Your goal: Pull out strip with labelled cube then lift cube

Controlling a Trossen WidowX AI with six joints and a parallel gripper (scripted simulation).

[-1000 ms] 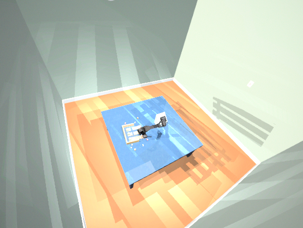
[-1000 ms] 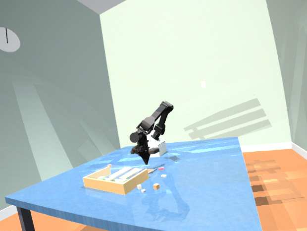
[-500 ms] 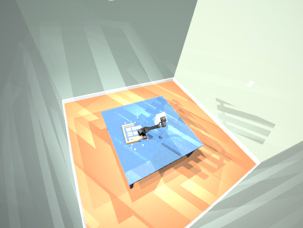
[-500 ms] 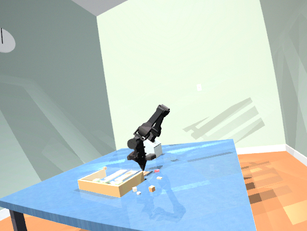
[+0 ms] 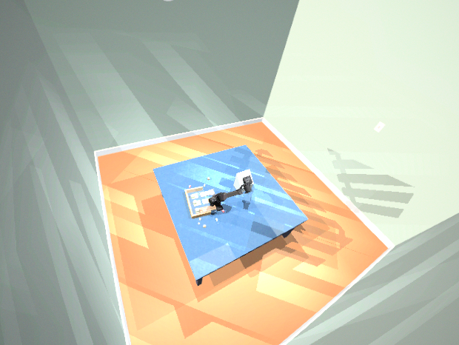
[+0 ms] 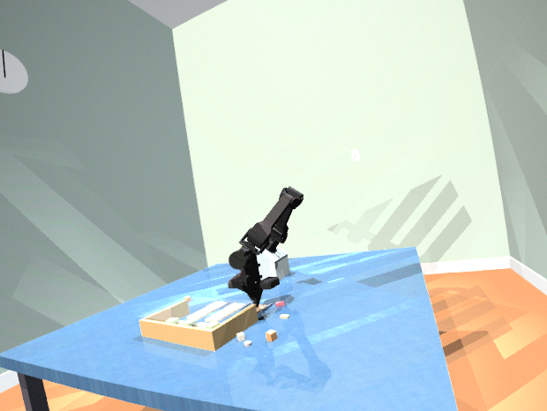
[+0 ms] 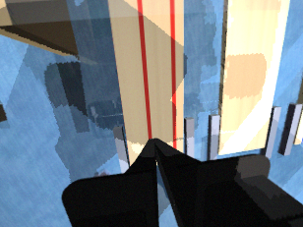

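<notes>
My gripper tip is now 90 mm short of the strip and 20 mm to the left of it.
</notes>
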